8 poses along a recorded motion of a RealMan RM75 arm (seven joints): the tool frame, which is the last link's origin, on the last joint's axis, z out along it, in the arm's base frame.
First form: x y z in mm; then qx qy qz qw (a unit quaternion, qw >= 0).
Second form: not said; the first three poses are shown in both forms.
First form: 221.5, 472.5, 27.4, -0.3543, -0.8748, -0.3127, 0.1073
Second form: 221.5, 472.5, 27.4, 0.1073, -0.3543, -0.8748, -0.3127
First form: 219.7, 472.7, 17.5, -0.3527, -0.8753, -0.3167, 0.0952
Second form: 219.7, 472.7, 17.5, 0.0952, -0.3527, -0.8753, -0.3167
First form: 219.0, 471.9, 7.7, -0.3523, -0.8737, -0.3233, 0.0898
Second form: 219.0, 471.9, 7.7, 0.0898, -0.3523, -0.8737, -0.3233
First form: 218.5, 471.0, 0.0, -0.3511, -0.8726, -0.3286, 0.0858
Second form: 218.5, 471.0, 0.0, 0.0858, -0.3511, -0.8726, -0.3286
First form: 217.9, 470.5, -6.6, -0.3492, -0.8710, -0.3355, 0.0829
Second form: 217.9, 470.5, -6.6, 0.0829, -0.3492, -0.8710, -0.3355
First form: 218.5, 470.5, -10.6, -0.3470, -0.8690, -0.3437, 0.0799
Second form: 218.5, 470.5, -10.6, 0.0799, -0.3470, -0.8690, -0.3437
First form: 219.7, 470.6, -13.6, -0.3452, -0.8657, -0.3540, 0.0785
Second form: 219.7, 470.6, -13.6, 0.0785, -0.3452, -0.8657, -0.3540
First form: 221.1, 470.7, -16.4, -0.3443, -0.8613, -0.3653, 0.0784
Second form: 221.1, 470.7, -16.4, 0.0784, -0.3443, -0.8613, -0.3653
